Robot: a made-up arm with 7 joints.
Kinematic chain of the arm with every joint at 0, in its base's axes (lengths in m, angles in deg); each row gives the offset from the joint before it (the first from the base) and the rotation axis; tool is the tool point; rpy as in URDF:
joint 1: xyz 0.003 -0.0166 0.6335 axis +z
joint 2: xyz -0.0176 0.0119 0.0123 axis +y
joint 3: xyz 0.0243 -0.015 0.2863 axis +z
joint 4: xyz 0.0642 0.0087 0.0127 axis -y
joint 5: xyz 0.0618 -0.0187 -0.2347 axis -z
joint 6: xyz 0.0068 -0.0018 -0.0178 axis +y
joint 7: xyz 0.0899 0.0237 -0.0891 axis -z
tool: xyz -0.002 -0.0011 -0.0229 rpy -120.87 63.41 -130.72
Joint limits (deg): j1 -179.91..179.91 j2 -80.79..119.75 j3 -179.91..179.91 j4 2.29..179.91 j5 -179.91..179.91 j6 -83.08..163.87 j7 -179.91..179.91
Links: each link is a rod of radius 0.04 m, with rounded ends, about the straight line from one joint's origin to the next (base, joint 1, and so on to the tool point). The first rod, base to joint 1, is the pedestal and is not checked.
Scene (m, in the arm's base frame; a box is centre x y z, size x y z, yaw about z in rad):
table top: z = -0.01
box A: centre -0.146 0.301 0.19 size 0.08 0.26 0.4 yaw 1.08
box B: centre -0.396 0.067 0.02 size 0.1 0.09 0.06 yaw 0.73
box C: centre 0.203 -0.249 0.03 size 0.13 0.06 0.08 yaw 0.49
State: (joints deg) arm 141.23 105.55 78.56 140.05 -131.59 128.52 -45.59
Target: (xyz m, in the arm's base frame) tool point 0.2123 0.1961 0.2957
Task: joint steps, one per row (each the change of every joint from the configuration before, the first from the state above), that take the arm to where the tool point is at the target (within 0.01 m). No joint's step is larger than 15 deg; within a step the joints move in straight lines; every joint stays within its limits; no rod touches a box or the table.
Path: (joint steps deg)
1: -12.77 -13.60 4.93 -8.02 5.62 -1.51 1.00
2: -12.76 -13.61 4.92 -8.01 5.62 -1.51 1.00
3: -12.77 -13.60 4.93 -8.02 5.62 -1.51 0.99
4: -12.77 -13.60 4.92 -8.01 5.62 -1.51 1.00
5: -12.77 -13.60 4.93 -8.02 5.62 -1.51 1.00
6: -12.76 -13.61 4.92 -8.01 5.63 -1.51 1.00
7: -0.55 11.47 -13.84 1.34 0.49 6.34 -0.82
8: -0.54 11.48 -13.84 1.35 0.50 6.35 -0.82
9: -0.55 11.47 -13.83 1.34 0.50 6.34 -0.82
10: -0.54 11.47 -13.84 1.35 0.50 6.35 -0.82
11: -0.54 11.47 -13.84 1.35 0.50 6.34 -0.82
12: -0.55 11.47 -13.84 1.34 0.50 6.35 -0.82
13: -0.54 11.47 -13.84 1.35 0.50 6.34 -0.81

